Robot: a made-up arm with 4 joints.
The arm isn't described. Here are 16 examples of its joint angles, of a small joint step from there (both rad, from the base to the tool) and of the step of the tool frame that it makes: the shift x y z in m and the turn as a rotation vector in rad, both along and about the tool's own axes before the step.
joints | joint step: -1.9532 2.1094 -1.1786 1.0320 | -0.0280 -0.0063 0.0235 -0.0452
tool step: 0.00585 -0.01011 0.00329 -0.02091 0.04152 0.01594
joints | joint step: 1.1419 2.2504 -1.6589 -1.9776 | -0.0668 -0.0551 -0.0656 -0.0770
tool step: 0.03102 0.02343 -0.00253 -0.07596 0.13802 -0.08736
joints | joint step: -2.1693 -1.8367 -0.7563 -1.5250 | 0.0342 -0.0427 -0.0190 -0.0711
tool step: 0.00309 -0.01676 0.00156 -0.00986 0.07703 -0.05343
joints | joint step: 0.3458 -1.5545 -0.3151 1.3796 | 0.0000 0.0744 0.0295 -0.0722
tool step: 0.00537 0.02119 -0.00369 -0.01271 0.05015 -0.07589
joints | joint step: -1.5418 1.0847 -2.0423 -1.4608 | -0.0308 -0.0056 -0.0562 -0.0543
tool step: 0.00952 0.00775 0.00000 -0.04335 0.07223 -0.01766
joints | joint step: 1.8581 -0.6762 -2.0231 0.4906 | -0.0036 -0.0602 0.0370 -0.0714
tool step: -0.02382 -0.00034 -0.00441 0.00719 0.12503 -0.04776
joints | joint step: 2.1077 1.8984 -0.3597 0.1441 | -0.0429 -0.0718 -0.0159 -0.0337
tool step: 0.01085 -0.01735 0.01066 -0.07752 0.02113 0.03838
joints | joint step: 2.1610 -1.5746 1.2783 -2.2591 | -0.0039 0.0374 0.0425 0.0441
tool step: 0.02045 -0.01292 -0.00993 0.02958 -0.00701 0.03122
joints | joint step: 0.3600 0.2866 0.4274 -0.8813 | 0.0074 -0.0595 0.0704 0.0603
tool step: -0.01772 -0.03903 0.00635 0.01189 -0.08514 -0.08237
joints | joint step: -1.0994 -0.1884 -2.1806 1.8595 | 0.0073 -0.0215 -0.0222 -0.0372
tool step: -0.00213 0.01180 0.00653 0.02527 0.05552 -0.01876
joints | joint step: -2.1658 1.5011 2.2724 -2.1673 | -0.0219 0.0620 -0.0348 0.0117
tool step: 0.02604 0.00264 -0.00787 -0.01581 0.05018 -0.03736
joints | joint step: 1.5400 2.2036 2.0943 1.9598 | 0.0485 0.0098 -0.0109 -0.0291
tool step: 0.01186 -0.01961 -0.00326 -0.00257 0.01831 0.04260
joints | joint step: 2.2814 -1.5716 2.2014 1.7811 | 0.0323 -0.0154 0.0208 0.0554
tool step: -0.01111 0.01103 0.00661 -0.02876 -0.04842 -0.02914
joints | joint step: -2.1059 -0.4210 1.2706 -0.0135 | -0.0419 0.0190 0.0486 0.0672
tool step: -0.02702 -0.02540 -0.00477 -0.01270 -0.04431 -0.08677
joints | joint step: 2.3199 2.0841 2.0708 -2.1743 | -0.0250 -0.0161 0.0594 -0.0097
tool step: 0.00700 -0.00693 -0.00120 0.02337 0.00686 0.04920
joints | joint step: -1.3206 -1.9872 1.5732 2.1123 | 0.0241 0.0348 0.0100 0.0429
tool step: -0.00281 0.00632 0.02086 -0.02809 -0.00793 -0.00823
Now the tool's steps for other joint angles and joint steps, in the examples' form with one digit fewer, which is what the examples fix.
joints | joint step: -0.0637 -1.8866 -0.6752 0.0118 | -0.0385 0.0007 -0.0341 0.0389
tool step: -0.0073 0.0206 -0.0100 0.0253 -0.0112 0.0453
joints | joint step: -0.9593 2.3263 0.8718 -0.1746 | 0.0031 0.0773 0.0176 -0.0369
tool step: -0.0152 0.0096 -0.0235 0.0505 0.0979 -0.0103
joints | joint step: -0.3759 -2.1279 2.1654 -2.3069 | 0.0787 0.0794 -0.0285 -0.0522
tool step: 0.0664 0.0043 -0.0121 -0.0019 0.1561 0.0171
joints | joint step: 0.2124 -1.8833 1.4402 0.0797 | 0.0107 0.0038 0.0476 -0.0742
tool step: -0.0025 -0.0104 -0.0006 0.0084 0.0769 -0.0513
